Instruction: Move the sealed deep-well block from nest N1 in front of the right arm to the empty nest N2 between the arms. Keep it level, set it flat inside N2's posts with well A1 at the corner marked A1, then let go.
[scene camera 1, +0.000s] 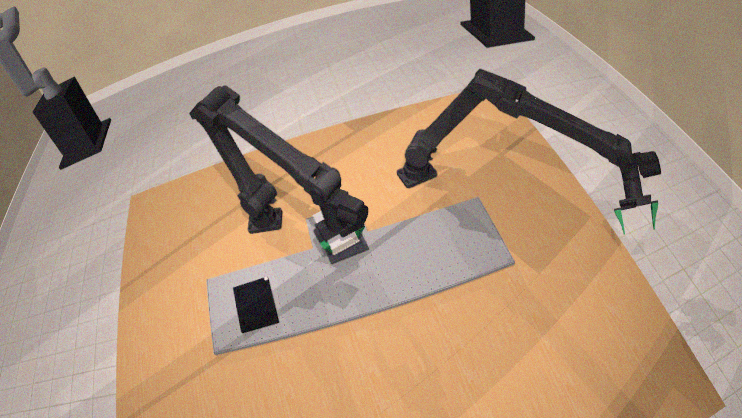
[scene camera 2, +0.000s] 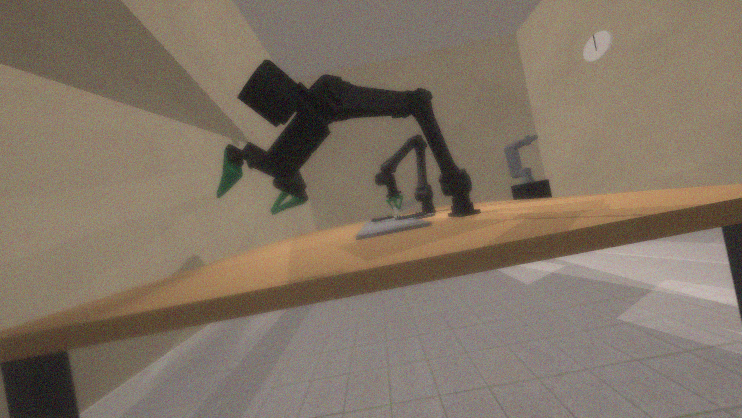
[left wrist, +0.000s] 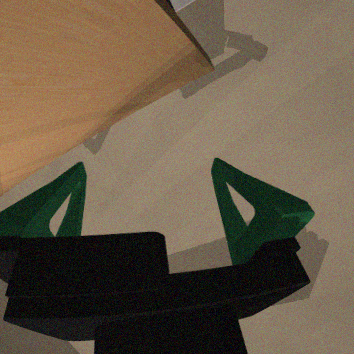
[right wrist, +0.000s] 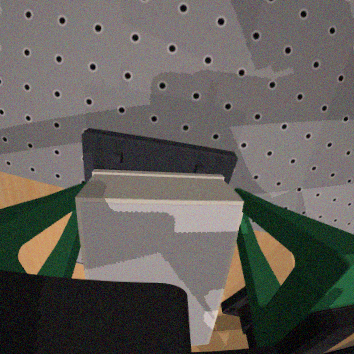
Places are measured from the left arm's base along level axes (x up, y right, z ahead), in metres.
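Pixels of known places: left gripper, fingertip midpoint: (scene camera 1: 639, 232) (scene camera 2: 247, 205) (left wrist: 150, 165); right gripper, fingertip midpoint: (scene camera 1: 344, 243) (scene camera 2: 396, 209) (right wrist: 162, 194); left arm's base, link origin: (scene camera 1: 417, 174) (scene camera 2: 463, 214); right arm's base, link origin: (scene camera 1: 265, 221).
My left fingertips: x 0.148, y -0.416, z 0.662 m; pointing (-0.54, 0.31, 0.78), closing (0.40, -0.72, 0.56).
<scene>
For each thing: its middle in the pictures, then the offset to it from my left fingertips. Level surfaces: height alone.
- pale sealed deep-well block, body centre: (right wrist: 156, 269) (scene camera 1: 335, 228) (scene camera 2: 405, 205) dx -0.063, dy +0.754, dz -0.517 m
- nest N2, body centre: (right wrist: 150, 221) (scene camera 1: 340, 235) (scene camera 2: 410, 215) dx -0.124, dy +0.744, dz -0.533 m
- Nest N1, body centre: (scene camera 1: 254, 304) dx -0.126, dy +1.069, dz -0.421 m
- grey perforated board, surface height: dx -0.135 m
- wooden table, surface height: dx -0.148 m
The pale sealed deep-well block (scene camera 1: 345, 244) (right wrist: 160, 225) is between the fingers of my right gripper (scene camera 1: 342, 238) (scene camera 2: 395, 204) (right wrist: 162, 194), which is shut on it. It is at nest N2 (scene camera 1: 348, 255) (right wrist: 160, 152), a dark plate whose front strip shows past the block. The block hides the rest of N2, and whether it touches N2 is unclear. The A1 mark and N2's posts cannot be made out. Nest N1 (scene camera 1: 255, 305) is a bare black plate at the left. My left gripper (scene camera 1: 639, 230) (scene camera 2: 245, 205) (left wrist: 150, 165) is open and empty, far from the block.
A grey perforated board (scene camera 1: 415, 259) (right wrist: 200, 30) bears both nests on the wooden table (scene camera 1: 415, 353) (scene camera 2: 290, 264) (left wrist: 75, 65). The left gripper hangs beyond the table's right edge in scene camera 1. A grey arm on a black pedestal (scene camera 1: 67, 122) stands beyond the table at the upper left.
</scene>
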